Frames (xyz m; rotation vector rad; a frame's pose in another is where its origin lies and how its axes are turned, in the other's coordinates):
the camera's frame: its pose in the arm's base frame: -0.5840 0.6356 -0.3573 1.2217 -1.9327 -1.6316
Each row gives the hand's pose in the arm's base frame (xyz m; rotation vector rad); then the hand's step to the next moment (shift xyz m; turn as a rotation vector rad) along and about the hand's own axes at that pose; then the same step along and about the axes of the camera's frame.
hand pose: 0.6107 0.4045 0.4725 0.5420 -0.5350 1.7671
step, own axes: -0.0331 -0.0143 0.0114 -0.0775 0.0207 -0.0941
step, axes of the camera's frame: 0.0115 -0.0175 -0.0315 0.0434 -0.1092 0.0384
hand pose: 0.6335 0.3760 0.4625 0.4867 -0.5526 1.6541
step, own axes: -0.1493 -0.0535 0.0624 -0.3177 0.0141 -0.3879
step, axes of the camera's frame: 0.0806 -0.0587 -0.1382 0.1286 -0.4716 0.1126
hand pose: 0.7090 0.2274 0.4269 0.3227 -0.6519 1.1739
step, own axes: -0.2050 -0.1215 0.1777 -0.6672 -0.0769 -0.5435
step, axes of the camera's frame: 0.2168 0.0225 -0.2022 0.3482 -0.7897 0.0403
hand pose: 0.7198 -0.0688 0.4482 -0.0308 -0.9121 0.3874
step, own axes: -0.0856 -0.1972 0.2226 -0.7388 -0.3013 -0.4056
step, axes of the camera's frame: 0.2494 0.1680 -0.0731 0.5671 -0.6870 -0.0866
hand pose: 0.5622 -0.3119 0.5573 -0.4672 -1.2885 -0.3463
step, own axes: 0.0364 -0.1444 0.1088 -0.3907 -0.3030 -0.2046
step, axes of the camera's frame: 0.1196 0.1332 0.0444 0.4311 -0.3091 -0.0702
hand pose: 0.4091 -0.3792 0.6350 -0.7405 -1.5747 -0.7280
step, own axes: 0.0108 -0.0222 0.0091 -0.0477 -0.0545 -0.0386
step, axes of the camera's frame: 0.0159 0.0175 0.0114 0.0723 -0.0343 -0.0182
